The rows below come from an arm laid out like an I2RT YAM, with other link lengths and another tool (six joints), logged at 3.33 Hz.
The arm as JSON. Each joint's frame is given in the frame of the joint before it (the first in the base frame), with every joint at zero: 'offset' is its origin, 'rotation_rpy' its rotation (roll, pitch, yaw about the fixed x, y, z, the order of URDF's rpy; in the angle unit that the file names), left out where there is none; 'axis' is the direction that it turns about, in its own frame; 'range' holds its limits. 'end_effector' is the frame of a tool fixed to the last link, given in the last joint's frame.
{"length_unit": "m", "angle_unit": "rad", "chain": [
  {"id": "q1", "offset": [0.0, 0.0, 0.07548], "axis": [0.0, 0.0, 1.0], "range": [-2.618, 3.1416]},
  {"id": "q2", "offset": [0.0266, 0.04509, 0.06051], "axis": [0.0, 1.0, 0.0], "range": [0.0, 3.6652]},
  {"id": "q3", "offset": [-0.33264, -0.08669, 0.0], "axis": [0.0, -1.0, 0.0], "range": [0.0, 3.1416]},
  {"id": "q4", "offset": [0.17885, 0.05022, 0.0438], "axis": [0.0, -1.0, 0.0], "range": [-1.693, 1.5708]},
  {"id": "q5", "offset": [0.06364, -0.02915, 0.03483], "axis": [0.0, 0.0, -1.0], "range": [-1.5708, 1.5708]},
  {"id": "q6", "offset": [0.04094, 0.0, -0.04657], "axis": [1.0, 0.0, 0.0], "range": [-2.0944, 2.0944]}
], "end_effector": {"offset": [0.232, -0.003, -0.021], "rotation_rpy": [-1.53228, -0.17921, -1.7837]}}
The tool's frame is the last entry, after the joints.
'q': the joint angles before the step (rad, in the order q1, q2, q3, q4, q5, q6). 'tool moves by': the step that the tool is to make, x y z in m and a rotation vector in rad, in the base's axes. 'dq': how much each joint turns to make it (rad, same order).
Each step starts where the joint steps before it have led.
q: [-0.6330, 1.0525, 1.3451, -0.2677, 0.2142, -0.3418]
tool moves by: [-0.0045, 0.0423, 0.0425, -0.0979, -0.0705, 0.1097]
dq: [0.0372, -0.0854, 0.0265, 0.0081, -0.0756, -0.0335]
